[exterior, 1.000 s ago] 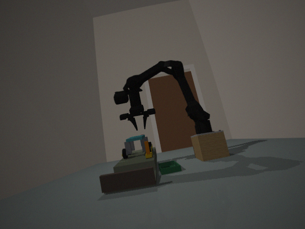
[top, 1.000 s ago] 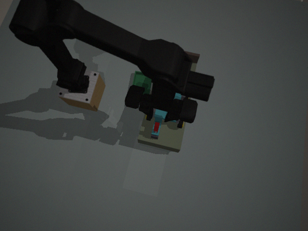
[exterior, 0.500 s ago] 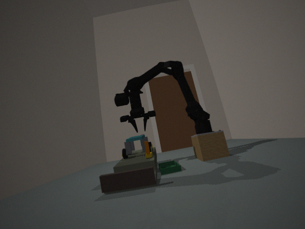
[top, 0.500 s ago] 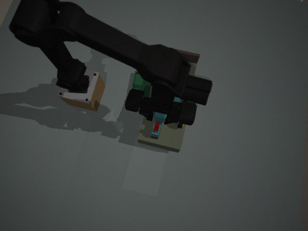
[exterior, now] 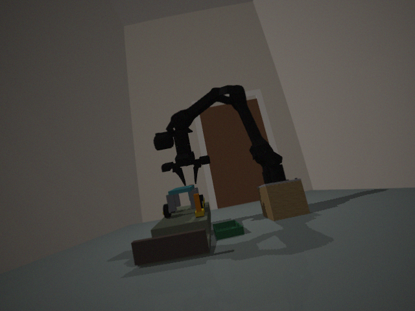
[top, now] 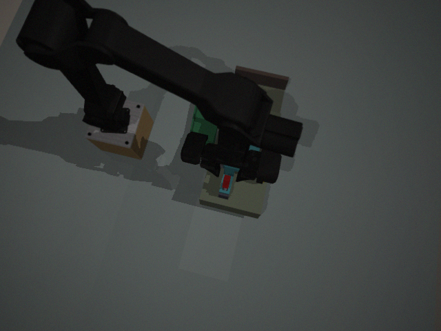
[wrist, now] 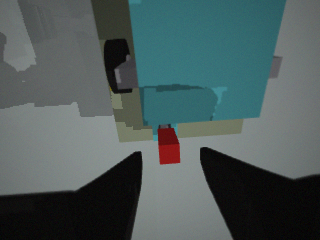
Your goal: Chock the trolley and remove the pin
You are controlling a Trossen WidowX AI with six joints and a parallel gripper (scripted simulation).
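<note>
Right now my gripper tip is 4 cm above the red-headed stop pin and 1 cm to the left of it. The rest, counted from my gripper tip: olive ramp (12 cm below, 8 cm to the left, 3 cm ahead); blue trolley (8 cm to the left, 6 cm below, 3 cm ahead); yellow chock (17 cm to the left, 8 cm below, 1 cm behind).
</note>
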